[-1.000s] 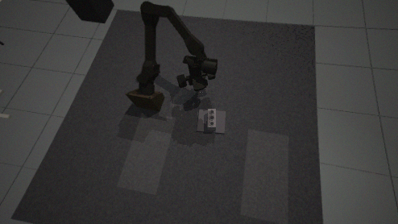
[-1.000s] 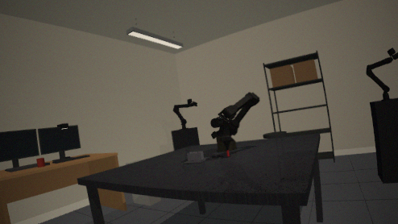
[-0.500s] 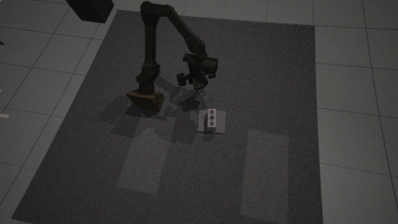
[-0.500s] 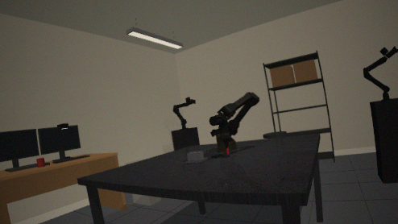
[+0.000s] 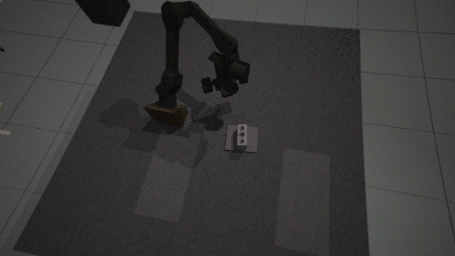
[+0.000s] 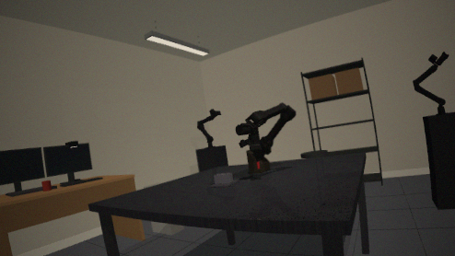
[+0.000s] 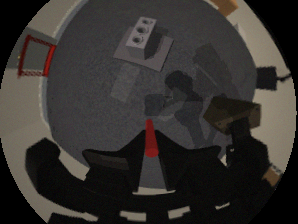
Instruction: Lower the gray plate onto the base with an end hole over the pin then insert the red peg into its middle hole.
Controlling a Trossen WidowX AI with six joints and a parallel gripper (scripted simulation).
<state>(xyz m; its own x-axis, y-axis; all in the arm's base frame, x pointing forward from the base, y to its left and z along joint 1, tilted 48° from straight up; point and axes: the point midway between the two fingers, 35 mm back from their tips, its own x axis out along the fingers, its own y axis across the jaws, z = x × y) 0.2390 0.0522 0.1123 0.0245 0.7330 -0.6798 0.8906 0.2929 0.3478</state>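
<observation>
My gripper tip is now 17 cm to the left of the gray plate, 11 cm short of it and 5 cm above it. The rest, counted from my gripper tip: red peg right at my gripper tip.
</observation>
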